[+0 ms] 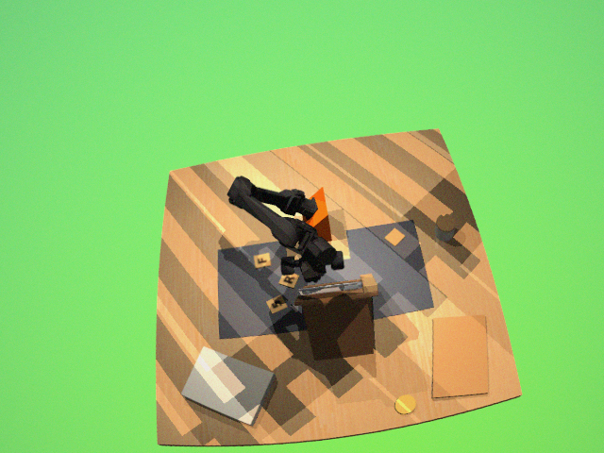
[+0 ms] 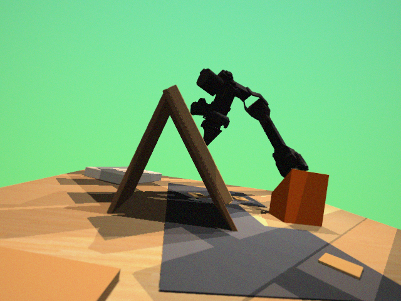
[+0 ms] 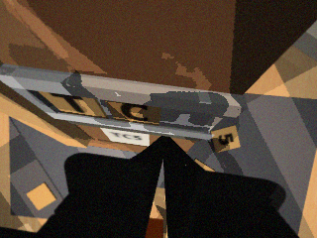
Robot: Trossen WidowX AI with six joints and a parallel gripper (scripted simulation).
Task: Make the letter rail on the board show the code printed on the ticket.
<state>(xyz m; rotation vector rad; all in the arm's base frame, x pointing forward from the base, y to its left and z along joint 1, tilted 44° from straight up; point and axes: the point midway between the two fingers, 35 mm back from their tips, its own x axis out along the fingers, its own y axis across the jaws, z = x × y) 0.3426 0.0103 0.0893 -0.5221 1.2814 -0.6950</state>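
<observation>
The white ticket is 90 mm below my gripper tip, 70 mm to the left of it and 20 mm behind it. Round my gripper tip: dark mat 180 mm below, 140 mm behind, 30 mm to the left; then flat tan slab 410 mm to the left, 360 mm ahead, 180 mm below.
</observation>
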